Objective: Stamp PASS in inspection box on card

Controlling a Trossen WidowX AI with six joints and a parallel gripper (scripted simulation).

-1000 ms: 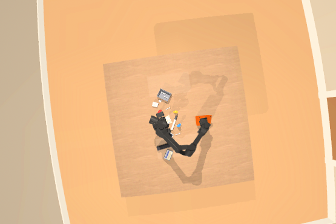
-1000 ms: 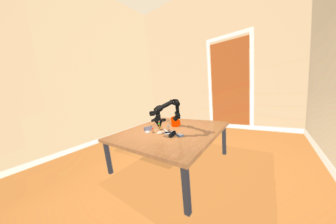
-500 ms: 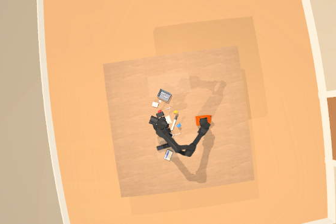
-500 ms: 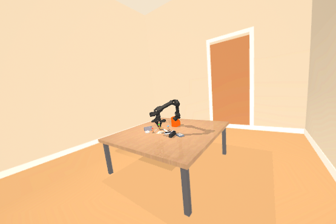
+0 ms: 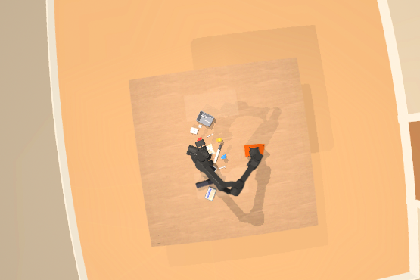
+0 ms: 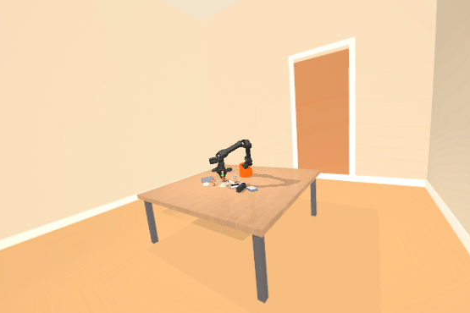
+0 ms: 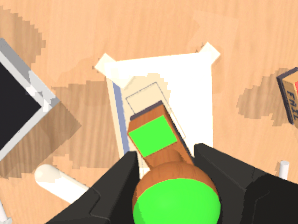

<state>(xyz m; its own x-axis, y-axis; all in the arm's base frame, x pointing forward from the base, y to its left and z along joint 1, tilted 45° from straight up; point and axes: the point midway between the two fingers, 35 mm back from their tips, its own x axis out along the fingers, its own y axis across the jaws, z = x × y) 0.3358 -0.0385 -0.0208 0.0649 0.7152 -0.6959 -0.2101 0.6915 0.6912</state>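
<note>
Right now the white card is 10 mm behind my gripper tip, 10 mm to the right of it and 70 mm below it. From my gripper tip the other things lie so: ink pad (10 mm behind, 120 mm to the left, 60 mm below); then white cylinder (100 mm behind, 10 mm to the left, 50 mm below); then red stamp (20 mm ahead, 100 mm to the right, 40 mm below).
</note>
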